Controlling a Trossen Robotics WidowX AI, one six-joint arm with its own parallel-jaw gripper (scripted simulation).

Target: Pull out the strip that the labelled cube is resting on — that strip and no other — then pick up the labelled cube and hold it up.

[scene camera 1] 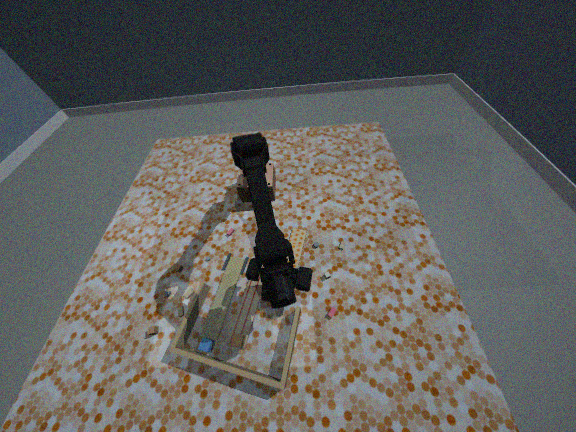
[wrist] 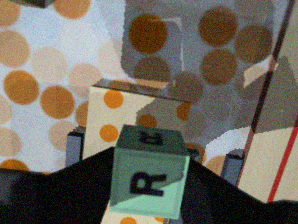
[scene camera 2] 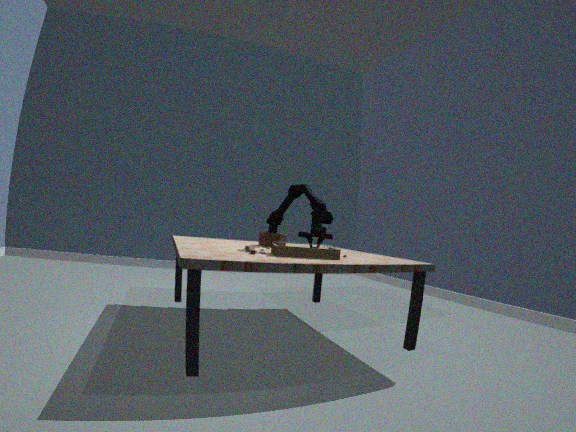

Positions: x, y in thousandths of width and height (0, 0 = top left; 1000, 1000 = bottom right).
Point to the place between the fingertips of my gripper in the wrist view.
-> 498, 712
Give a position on a wooden frame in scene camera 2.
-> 485, 575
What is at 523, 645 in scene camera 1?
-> My gripper.
